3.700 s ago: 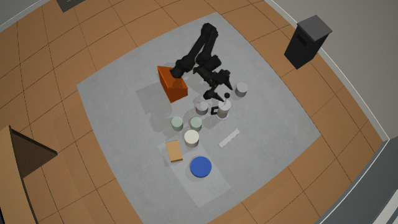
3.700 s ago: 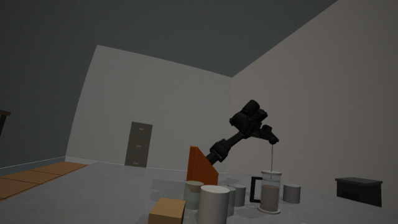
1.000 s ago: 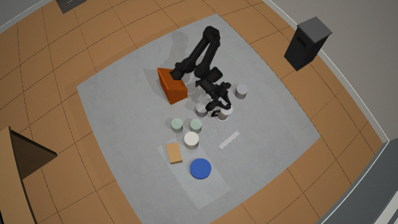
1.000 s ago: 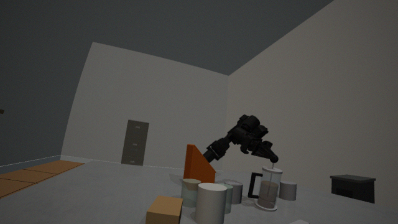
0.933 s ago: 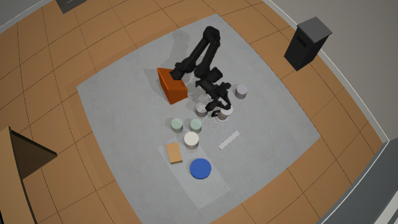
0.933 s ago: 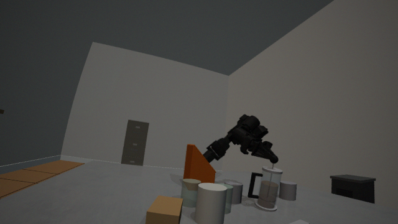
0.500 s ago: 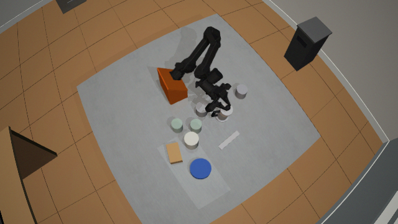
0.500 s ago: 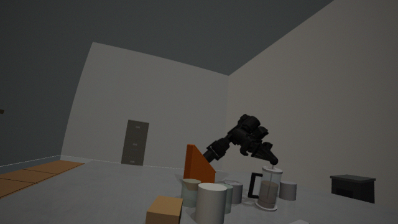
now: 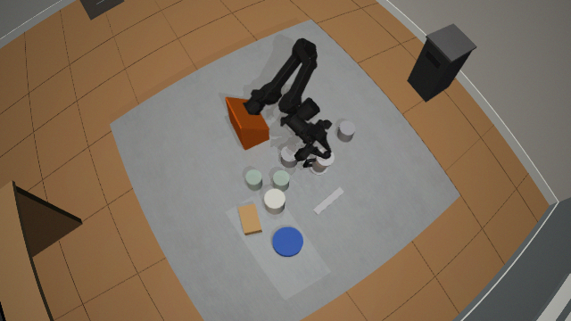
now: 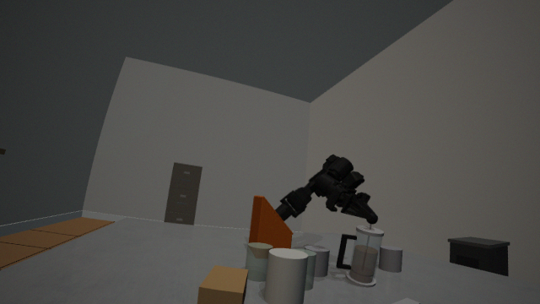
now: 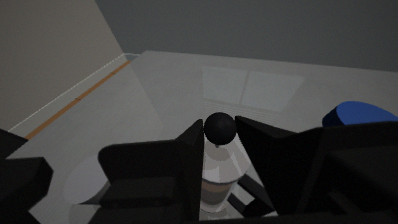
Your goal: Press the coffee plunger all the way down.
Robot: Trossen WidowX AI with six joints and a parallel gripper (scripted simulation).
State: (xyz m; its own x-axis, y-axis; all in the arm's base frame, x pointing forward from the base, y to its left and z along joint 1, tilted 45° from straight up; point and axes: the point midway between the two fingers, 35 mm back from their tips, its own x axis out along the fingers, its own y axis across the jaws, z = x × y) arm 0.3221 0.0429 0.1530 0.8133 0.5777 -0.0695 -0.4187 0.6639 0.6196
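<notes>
The coffee press lies 3 cm behind my gripper tip, 2 cm to the right of it and 8 cm below it. Also, from my gripper tip: white cylinder: 3 cm ahead, 25 cm to the right, 13 cm below; then tan box: 4 cm ahead, 37 cm to the right, 15 cm below.
</notes>
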